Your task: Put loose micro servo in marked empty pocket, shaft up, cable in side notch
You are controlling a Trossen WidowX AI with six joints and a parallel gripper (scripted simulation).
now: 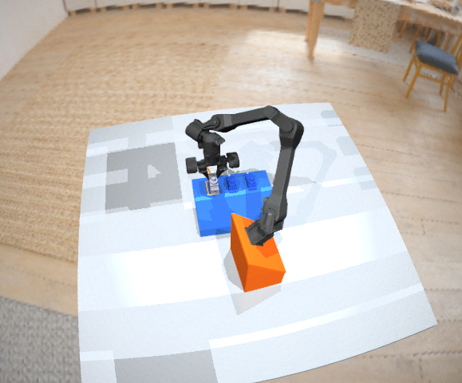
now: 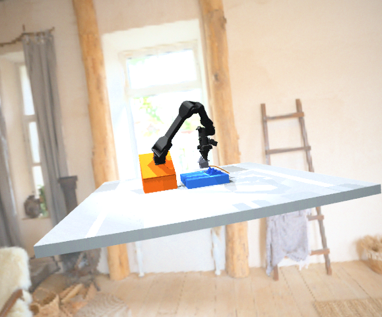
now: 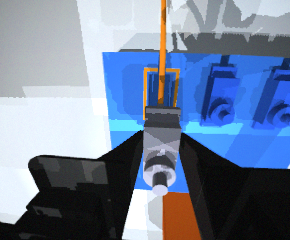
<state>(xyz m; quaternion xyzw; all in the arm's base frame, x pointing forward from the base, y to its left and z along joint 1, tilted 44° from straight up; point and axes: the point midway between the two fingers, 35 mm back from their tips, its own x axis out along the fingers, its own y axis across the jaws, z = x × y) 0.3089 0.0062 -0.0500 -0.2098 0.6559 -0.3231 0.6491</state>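
Right now my gripper tip is 100 mm past the deck, 60 mm to the left of it and 100 mm above it.
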